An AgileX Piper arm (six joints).
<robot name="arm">
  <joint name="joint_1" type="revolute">
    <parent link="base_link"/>
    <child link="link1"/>
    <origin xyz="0 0 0.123" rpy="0 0 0"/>
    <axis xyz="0 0 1"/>
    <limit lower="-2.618" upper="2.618"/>
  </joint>
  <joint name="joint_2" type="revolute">
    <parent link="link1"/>
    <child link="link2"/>
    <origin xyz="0 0 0" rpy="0 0 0"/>
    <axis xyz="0 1 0"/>
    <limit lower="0" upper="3.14"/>
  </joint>
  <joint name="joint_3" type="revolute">
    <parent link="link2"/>
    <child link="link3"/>
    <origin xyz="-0.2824 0 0.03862" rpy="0 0 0"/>
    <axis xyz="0 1 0"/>
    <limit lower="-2.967" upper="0"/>
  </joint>
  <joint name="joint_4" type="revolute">
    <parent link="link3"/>
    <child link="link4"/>
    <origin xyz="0.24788 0 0.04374" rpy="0 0 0"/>
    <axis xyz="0.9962 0 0.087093"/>
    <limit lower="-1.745" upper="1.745"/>
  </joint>
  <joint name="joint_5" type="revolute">
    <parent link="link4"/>
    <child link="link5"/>
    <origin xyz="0 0 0" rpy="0 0 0"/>
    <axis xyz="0 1 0"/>
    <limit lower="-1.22" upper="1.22"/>
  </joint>
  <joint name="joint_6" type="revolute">
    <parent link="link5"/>
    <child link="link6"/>
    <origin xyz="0.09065 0 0.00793" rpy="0 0 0"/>
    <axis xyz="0.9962 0 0.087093"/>
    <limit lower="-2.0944" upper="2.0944"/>
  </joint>
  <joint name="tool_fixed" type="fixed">
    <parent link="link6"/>
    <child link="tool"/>
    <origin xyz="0 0 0" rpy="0 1.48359 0"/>
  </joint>
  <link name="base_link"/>
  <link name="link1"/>
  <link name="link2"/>
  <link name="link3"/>
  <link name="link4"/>
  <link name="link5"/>
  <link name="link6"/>
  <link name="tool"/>
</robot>
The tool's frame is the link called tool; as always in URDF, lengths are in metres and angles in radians.
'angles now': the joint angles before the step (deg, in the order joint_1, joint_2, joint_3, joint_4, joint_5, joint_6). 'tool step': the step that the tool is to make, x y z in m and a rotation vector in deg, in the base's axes. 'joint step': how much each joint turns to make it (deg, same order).
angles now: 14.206 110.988 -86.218 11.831 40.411 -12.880
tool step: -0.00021 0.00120 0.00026 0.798 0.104 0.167
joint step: 0.000 -0.001 -0.001 1.210 0.001 -0.675
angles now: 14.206 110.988 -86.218 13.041 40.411 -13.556
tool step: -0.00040 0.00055 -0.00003 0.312 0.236 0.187
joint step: -0.001 -0.001 0.000 0.574 0.218 -0.393
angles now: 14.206 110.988 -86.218 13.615 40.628 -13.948
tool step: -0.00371 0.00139 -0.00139 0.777 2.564 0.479
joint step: 0.000 0.001 -0.002 1.496 2.452 -0.479
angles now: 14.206 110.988 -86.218 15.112 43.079 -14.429
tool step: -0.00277 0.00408 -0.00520 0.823 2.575 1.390
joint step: 0.250 0.604 0.000 2.022 2.055 -1.485
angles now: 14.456 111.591 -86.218 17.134 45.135 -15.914
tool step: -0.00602 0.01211 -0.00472 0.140 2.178 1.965
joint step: 1.645 0.395 0.233 0.641 1.536 -0.131
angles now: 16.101 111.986 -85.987 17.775 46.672 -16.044
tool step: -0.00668 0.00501 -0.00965 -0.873 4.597 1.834
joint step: 0.744 0.898 0.279 0.089 3.674 -0.085
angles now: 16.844 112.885 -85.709 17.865 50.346 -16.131
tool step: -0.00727 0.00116 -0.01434 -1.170 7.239 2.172
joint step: 0.132 1.746 0.000 0.435 5.951 -0.545
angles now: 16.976 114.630 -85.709 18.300 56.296 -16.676
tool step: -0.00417 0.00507 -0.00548 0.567 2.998 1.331
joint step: 0.524 0.790 0.000 1.375 2.233 -0.751
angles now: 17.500 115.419 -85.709 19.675 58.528 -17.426
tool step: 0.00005 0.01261 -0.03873 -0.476 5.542 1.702
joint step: 1.403 5.522 0.001 1.508 0.197 -0.984
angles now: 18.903 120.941 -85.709 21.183 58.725 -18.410
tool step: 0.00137 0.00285 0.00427 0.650 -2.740 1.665
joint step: 0.352 -0.580 -0.001 0.191 -1.708 -2.049
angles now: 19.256 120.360 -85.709 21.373 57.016 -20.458
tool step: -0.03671 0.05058 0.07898 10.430 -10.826 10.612
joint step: 7.325 -10.492 0.001 7.658 -0.967 -7.493
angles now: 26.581 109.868 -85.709 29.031 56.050 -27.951
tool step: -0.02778 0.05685 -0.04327 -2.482 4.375 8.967
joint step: 8.822 6.139 0.001 0.544 -0.883 -0.860
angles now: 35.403 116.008 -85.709 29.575 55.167 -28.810
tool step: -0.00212 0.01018 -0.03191 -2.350 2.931 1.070
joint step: 1.349 4.399 0.000 -0.001 -0.723 -0.042
